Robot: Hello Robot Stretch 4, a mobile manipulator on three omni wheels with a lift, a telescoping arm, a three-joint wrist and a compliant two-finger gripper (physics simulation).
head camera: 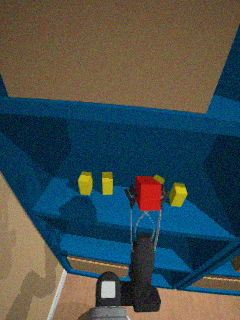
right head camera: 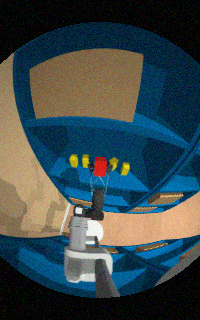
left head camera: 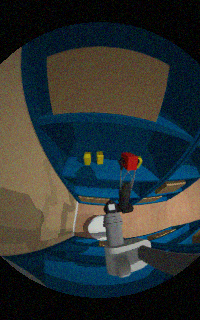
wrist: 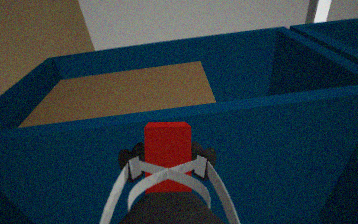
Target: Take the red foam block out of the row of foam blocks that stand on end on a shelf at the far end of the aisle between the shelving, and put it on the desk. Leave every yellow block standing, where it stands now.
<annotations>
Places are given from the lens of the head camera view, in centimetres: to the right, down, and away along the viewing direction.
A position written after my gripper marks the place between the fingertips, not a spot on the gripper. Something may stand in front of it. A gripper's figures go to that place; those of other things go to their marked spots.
my gripper [head camera: 147, 183]: 7, 6, 36
red foam block [head camera: 148, 189]: 6, 6, 32
</annotations>
